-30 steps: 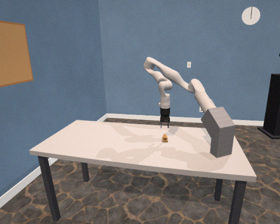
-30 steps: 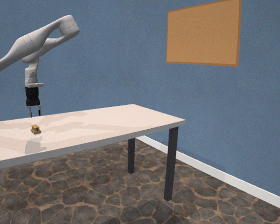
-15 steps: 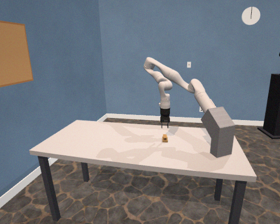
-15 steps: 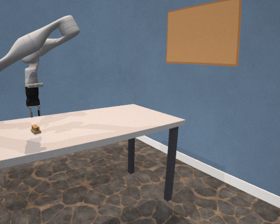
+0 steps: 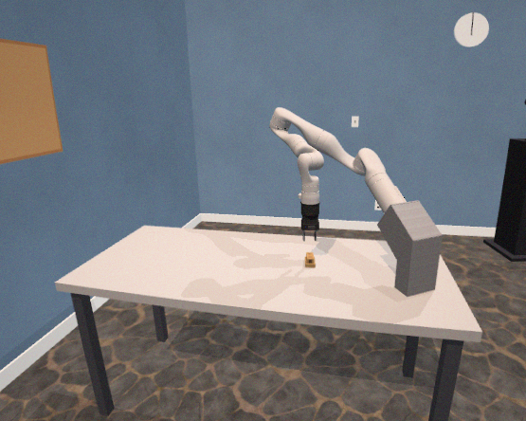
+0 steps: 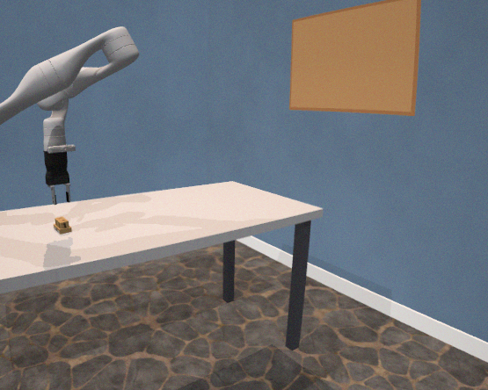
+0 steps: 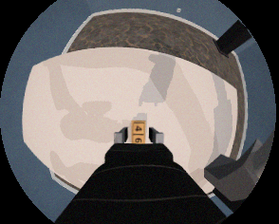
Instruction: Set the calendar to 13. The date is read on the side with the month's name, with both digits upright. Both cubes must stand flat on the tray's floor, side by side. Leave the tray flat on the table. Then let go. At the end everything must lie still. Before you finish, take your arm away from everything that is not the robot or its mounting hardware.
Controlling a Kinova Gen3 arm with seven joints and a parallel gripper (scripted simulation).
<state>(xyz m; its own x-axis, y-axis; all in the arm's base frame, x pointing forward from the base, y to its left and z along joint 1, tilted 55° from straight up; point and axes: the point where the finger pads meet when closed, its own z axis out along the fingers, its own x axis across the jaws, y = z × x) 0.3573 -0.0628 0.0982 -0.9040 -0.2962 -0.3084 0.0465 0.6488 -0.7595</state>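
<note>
Now: hand 2 cm to the right of the wooden tray and 11 cm above it.
</note>
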